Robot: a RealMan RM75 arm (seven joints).
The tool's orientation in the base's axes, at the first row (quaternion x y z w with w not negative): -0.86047, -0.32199, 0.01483, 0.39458
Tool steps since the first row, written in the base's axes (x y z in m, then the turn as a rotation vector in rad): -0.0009, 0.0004, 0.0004, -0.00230, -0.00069, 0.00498; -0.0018, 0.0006, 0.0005, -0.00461, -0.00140, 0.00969; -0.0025, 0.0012, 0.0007, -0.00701, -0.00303, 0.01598; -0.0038, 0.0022, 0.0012, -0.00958, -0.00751, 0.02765; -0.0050, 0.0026, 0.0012, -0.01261, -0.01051, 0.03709; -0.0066, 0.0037, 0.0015, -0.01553, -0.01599, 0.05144; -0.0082, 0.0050, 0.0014, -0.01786, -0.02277, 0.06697; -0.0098, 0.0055, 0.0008, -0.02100, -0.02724, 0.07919; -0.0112, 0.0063, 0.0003, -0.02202, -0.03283, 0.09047; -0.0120, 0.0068, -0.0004, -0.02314, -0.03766, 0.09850; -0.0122, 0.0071, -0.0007, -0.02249, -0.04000, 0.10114
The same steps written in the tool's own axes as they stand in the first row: -0.0004, -0.0010, 0.0002, -0.00107, -0.00434, -0.00325; -0.0010, -0.0016, 0.0006, -0.00223, -0.00850, -0.00632; -0.0011, -0.0024, 0.0010, -0.00362, -0.01335, -0.01107; -0.0015, -0.0039, 0.0017, -0.00552, -0.02062, -0.02138; -0.0022, -0.0048, 0.0023, -0.00746, -0.02732, -0.02903; -0.0028, -0.0064, 0.0033, -0.00959, -0.03615, -0.04176; -0.0033, -0.0078, 0.0047, -0.01172, -0.04484, -0.05634; -0.0045, -0.0085, 0.0059, -0.01395, -0.05281, -0.06686; -0.0052, -0.0093, 0.0071, -0.01534, -0.05844, -0.07808; -0.0058, -0.0095, 0.0082, -0.01713, -0.06225, -0.08653; -0.0058, -0.0096, 0.0086, -0.01733, -0.06259, -0.09009
